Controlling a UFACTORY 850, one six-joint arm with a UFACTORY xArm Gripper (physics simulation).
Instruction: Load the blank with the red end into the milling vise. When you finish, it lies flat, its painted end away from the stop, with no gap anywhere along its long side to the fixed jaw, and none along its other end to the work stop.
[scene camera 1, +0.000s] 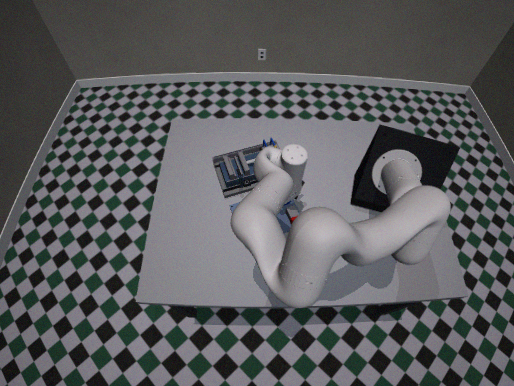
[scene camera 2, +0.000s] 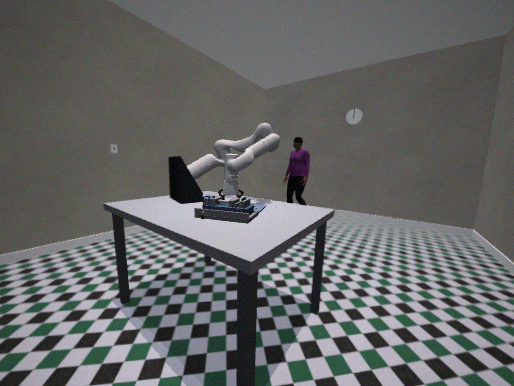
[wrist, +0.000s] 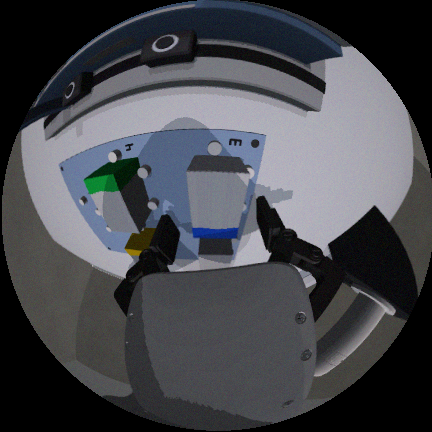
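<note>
The blank with the red end (scene camera 1: 293, 217) (wrist: 215, 246) lies on the blue plate (scene camera 1: 234, 206) (wrist: 170, 145). In the wrist view a dark part of it shows beyond the blue-ended blank, and its red end is hidden. The milling vise (scene camera 1: 241, 170) (scene camera 2: 227, 209) (wrist: 260, 27) stands beside the plate; its blue body and grey base show at the top of the wrist view. My gripper (scene camera 2: 231, 195) (wrist: 213, 215) is open and empty, over the plate. In the wrist view its fingers flank the line of sight to the blue-ended and red-ended blanks. The arm hides it in scene camera 1.
A large grey blank with a blue end (wrist: 217, 200) lies beside the red-ended one. A green-ended blank (wrist: 102, 184) and a yellow-ended piece (wrist: 141, 241) lie to the left in the wrist view. Small pegs stand on the plate. The arm's black base (scene camera 1: 367, 182) (scene camera 2: 182, 185) stands on the table.
</note>
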